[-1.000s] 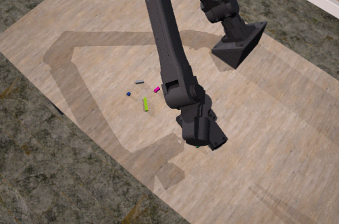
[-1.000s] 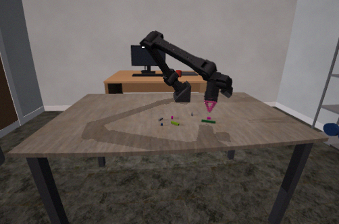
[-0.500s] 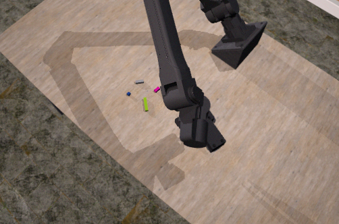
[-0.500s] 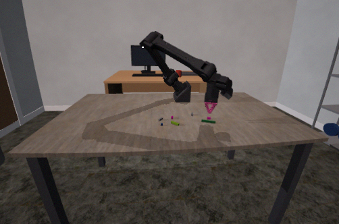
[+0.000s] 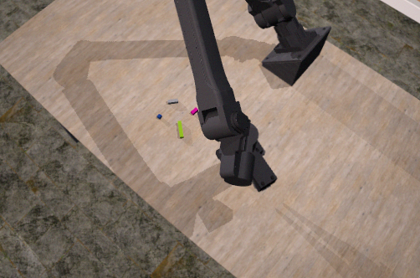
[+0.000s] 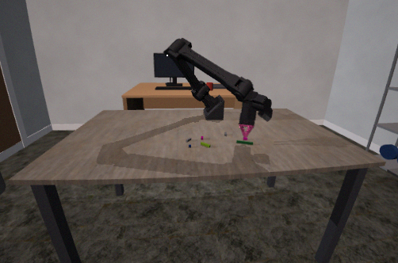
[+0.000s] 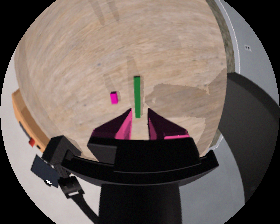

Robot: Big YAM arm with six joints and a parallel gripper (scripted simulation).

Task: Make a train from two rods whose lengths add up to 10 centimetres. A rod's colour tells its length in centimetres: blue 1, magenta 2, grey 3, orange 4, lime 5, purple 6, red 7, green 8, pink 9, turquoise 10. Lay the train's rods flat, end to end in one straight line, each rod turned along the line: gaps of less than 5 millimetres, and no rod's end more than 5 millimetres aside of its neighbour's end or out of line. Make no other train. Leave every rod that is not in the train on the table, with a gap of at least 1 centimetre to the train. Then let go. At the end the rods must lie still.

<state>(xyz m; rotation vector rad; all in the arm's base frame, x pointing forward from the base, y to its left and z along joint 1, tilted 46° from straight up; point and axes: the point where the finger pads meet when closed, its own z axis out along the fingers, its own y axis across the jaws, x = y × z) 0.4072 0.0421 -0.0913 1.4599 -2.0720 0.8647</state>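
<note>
Now: hand 50 mm above the green rod. Round my hand: blue rod: 20 mm ahead, 270 mm to the right, 50 mm below; then lime rod: 10 mm ahead, 190 mm to the right, 50 mm below.
</note>
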